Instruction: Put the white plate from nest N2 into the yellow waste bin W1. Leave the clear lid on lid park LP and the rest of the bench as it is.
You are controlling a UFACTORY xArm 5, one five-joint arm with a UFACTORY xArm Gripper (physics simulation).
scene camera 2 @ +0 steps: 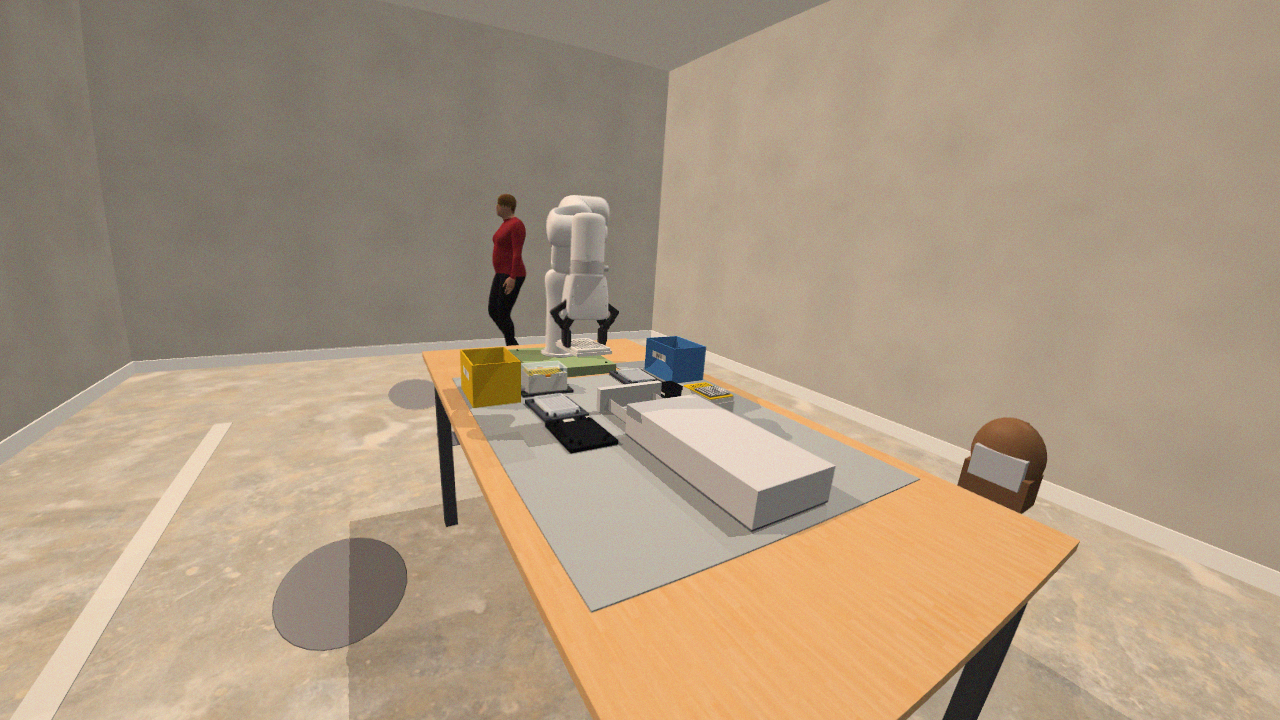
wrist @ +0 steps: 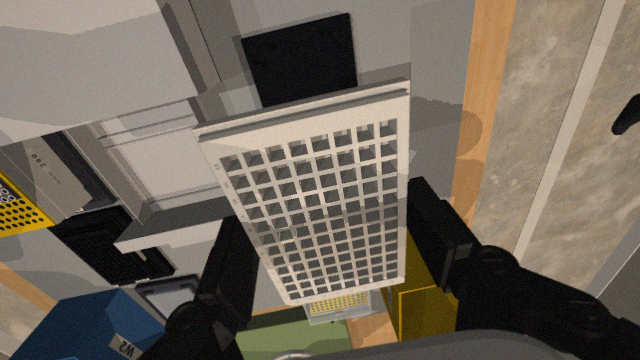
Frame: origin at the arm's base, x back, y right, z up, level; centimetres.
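Seen in the pictures: gripper, fingertip midpoint: (scene camera 2: 584,346) (wrist: 326,217); arm's base, origin of the base link: (scene camera 2: 558,353).
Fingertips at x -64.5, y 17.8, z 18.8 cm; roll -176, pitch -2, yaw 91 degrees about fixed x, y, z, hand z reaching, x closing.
Observation:
Offsets run from my fingertips to a thing's middle.
The white plate {dx +0.6, dy +0.0, dz -0.3 cm} (scene camera 2: 588,346) (wrist: 320,200), a grid of square wells, is between the two black fingers of my gripper (scene camera 2: 584,340) (wrist: 326,217), which is shut on its long sides. It is held in the air, near the green block in the scene view. The yellow waste bin {dx +34.6, dy +14.3, dz -15.8 cm} (scene camera 2: 490,379) (wrist: 427,312) stands open-topped on the table's left side; in the wrist view it is partly hidden behind the right finger. A black nest {dx -1.0, dy +0.8, dz -20.7 cm} (scene camera 2: 580,434) (wrist: 302,60) lies bare on the grey mat. A clear flat lid {dx +16.6, dy +0.5, dz -19.9 cm} (scene camera 2: 556,405) rests on a dark base behind that nest.
A clear box with yellow contents {dx +34.4, dy -2.0, dz -17.9 cm} (scene camera 2: 544,376) (wrist: 340,303) stands beside the yellow bin. The green block (scene camera 2: 586,365) (wrist: 295,340), blue bin {dx +35.1, dy -50.3, dz -15.8 cm} (scene camera 2: 675,360) (wrist: 95,320), yellow rack {dx -1.0, dy -37.1, dz -17.3 cm} (scene camera 2: 709,390) (wrist: 22,215) and long pale instrument (scene camera 2: 725,447) stand around. A person (scene camera 2: 508,250) is behind the table.

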